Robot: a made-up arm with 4 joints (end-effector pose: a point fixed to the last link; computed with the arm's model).
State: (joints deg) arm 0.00 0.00 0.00 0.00
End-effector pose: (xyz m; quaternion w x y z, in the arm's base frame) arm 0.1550 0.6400 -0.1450 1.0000 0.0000 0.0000 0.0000
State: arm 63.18 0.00 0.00 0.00
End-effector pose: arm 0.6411 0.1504 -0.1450 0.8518 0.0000 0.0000 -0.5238
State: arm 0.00 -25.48 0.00 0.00
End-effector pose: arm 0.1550 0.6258 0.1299 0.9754 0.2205 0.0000 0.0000
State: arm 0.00 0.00 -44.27 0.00
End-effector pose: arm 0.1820 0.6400 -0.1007 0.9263 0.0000 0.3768 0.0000
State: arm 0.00 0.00 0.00 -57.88
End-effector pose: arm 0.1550 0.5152 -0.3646 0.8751 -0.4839 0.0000 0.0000
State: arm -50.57 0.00 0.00 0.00
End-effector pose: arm -0.3959 0.5262 -0.1450 0.9042 0.0000 0.0000 0.4271
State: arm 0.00 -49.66 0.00 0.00
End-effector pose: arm 0.1550 0.5039 0.3611 0.9076 0.4199 0.0000 0.0000
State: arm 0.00 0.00 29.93 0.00
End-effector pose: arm 0.1586 0.6400 -0.1804 0.9661 0.0000 -0.2582 0.0000
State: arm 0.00 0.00 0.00 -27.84
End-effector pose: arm 0.1550 0.6084 -0.2665 0.9706 -0.2406 0.0000 0.0000
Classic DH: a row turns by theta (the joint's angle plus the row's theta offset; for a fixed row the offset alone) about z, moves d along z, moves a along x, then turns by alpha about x. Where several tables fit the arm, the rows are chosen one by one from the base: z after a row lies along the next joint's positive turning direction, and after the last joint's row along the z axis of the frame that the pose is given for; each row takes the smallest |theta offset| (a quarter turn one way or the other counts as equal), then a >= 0, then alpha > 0; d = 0 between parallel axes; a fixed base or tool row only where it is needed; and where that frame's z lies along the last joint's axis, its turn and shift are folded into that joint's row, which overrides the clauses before.
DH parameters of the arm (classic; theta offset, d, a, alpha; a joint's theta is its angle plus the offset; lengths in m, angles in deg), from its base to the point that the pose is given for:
base (fixed): 0 0 0 180
joint 1: -90 0.039 0.025 90
joint 2: 90 -0.223 0.117 -90
joint 3: 0 -0.354 -0.014 -90
joint 4: 90 -0.068 0.261 -90
tool (fixed): -90 -0.003 0 0

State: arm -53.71 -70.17 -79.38 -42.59
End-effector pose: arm -0.2013 0.2079 0.4455 0.4265 0.0039 0.3983 0.8120
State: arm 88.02 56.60 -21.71 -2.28
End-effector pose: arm 0.2925 -0.1500 -0.6024 0.5554 -0.2308 0.4559 -0.6561
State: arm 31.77 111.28 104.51 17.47
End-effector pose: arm -0.0725 -0.4084 -0.5272 0.5974 -0.5235 -0.2066 0.5713
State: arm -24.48 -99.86 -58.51 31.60
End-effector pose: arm 0.3238 0.0462 0.5272 0.2923 0.6915 0.5640 0.3440
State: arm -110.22 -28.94 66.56 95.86
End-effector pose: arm -0.3076 -0.1723 0.0592 0.0266 -0.7993 -0.3458 -0.4908
